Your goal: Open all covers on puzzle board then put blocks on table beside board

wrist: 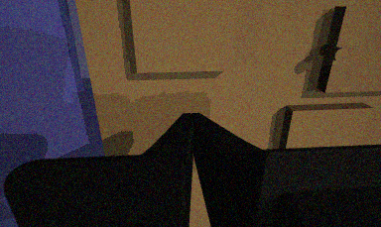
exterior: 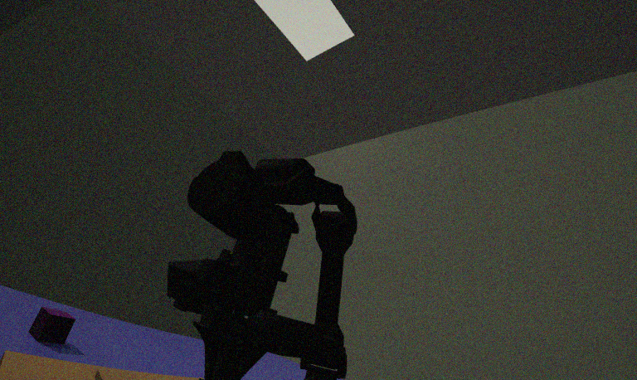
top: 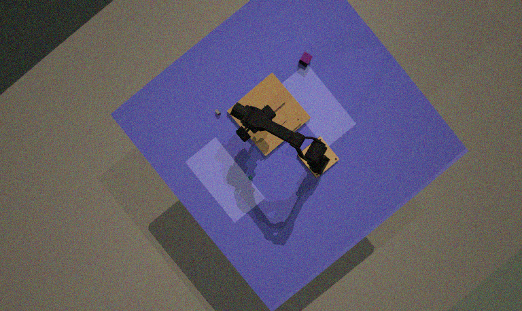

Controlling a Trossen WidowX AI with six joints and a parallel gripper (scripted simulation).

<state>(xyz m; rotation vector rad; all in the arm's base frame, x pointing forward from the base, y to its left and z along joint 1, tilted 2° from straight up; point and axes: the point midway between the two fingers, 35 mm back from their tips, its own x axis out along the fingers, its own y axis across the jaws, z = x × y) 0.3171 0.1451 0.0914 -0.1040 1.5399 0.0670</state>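
The small grey block is 170 mm ahead of my gripper tip, 120 mm to the left of it and 60 mm below it. The rest, counted from my gripper tip: small green block: 200 mm behind, 170 mm to the left, 60 mm below; then magenta block: 140 mm ahead, 390 mm to the right, 50 mm below.
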